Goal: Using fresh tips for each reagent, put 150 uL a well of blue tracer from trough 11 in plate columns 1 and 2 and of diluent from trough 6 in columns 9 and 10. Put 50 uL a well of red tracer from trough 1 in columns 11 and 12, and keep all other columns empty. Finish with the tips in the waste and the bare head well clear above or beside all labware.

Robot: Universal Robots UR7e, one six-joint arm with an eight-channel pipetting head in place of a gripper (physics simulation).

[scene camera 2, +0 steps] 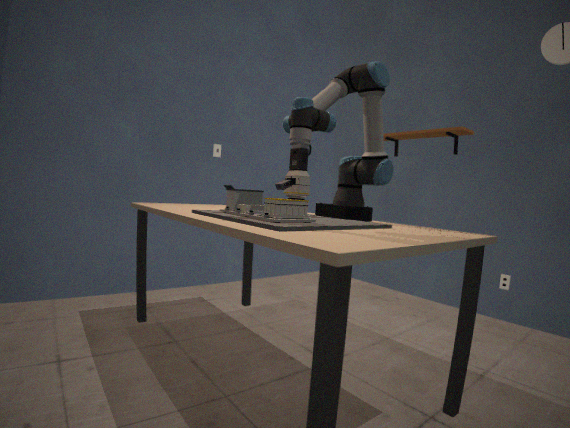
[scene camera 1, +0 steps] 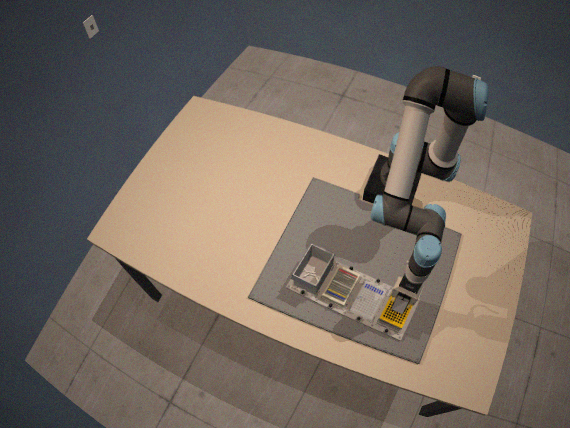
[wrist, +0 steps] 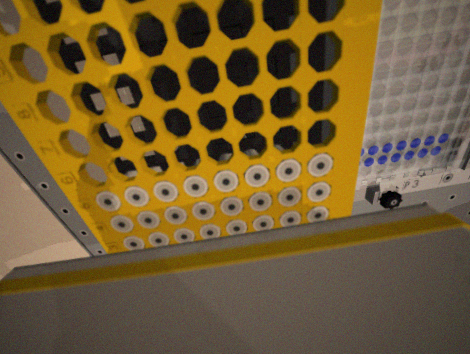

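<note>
My pipetting head (scene camera 1: 406,290) (scene camera 2: 298,194) is low over the yellow tip rack (scene camera 1: 393,324) (scene camera 2: 287,211) (wrist: 352,100). In the wrist view its grey body covers the rack's near end, beside three full rows of tips (wrist: 231,205); the rows beyond are empty holes. The nozzles are hidden, so whether they carry tips is unclear. The plate (scene camera 1: 366,304) (wrist: 410,90) has two columns of blue wells (scene camera 1: 374,289) (wrist: 401,145) at one end; its other wells look pale. The trough reservoir (scene camera 1: 342,286) shows red, yellowish and blue strips. The grey waste bin (scene camera 1: 306,282) (scene camera 2: 244,200) holds pale tips (scene camera 1: 310,273).
Bin, reservoir, plate and rack stand in a row on a pale deck plate, on the dark mat (scene camera 1: 280,280). Black knobs (wrist: 390,199) stand up along the deck edge. The arm's base (scene camera 1: 375,182) (scene camera 2: 344,211) is behind. The bin's walls rise above the reservoir and plate.
</note>
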